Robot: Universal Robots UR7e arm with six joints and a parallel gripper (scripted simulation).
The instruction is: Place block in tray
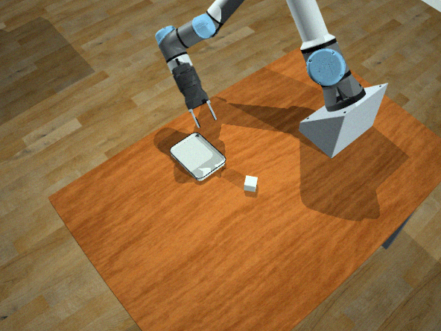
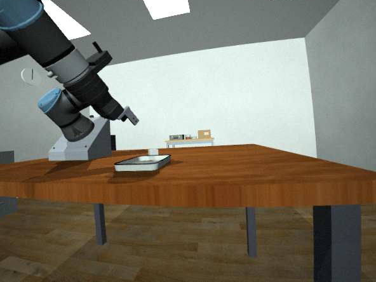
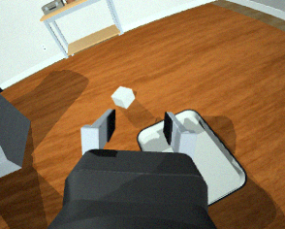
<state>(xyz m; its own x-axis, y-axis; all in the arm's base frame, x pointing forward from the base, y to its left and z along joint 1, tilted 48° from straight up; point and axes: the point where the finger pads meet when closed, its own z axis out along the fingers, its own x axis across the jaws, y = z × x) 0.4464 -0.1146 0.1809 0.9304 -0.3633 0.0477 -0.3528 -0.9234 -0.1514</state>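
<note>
Now: the white block 21 cm to the left of my hand, 14 cm below it and 3 cm behind it. The rest, counted from my hand: white tray (14 cm below, 5 cm ahead, 2 cm to the left).
</note>
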